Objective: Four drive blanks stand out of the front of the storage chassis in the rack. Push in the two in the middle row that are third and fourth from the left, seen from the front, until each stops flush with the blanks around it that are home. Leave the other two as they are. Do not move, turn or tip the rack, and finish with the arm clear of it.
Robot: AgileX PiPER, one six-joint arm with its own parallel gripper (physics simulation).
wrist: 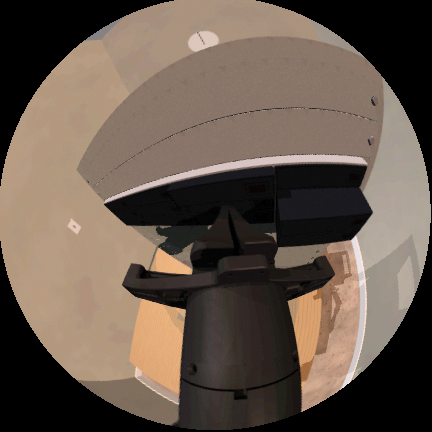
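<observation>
The storage chassis point(240, 135) fills the upper part of the wrist view, with its grey-brown top, pale front edge and dark front of drive blanks below that edge. A dark drive blank point(320, 202) stands well out of the front at the right. Another dark blank point(215, 186), left of the upright divider, seems to stand out a little; shadow makes its depth hard to tell. My gripper point(226, 213) is shut and empty, its fingertips overlapping the lower middle of the dark front. Whether they touch a blank cannot be told. The fingers hide part of the lower blanks.
A wooden surface point(152, 325) shows beneath the arm on both sides. A reddish-brown speckled surface with a pale rim point(362, 290) lies at the lower right. Screw heads show near the chassis's right edge. A white disc point(203, 41) and a small white plate point(74, 226) show beyond the chassis.
</observation>
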